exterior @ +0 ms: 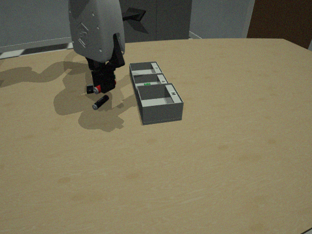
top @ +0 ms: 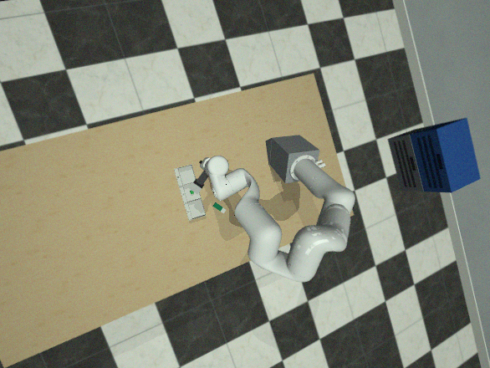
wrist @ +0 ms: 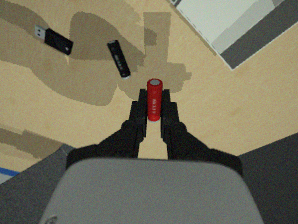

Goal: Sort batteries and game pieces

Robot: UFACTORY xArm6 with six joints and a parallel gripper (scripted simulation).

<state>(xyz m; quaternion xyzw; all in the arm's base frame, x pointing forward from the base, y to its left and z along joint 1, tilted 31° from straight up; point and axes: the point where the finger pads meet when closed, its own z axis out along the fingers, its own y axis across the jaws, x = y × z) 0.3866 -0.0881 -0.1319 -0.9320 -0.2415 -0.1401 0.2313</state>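
The black battery lies 8 cm below my hand, 5 cm to the left of it and 1 cm behind it. The rest, counted from my hand: bin (12 cm ahead, 7 cm below, 6 cm to the left); red battery (2 cm below); green die (11 cm ahead, 7 cm to the left, 7 cm below).
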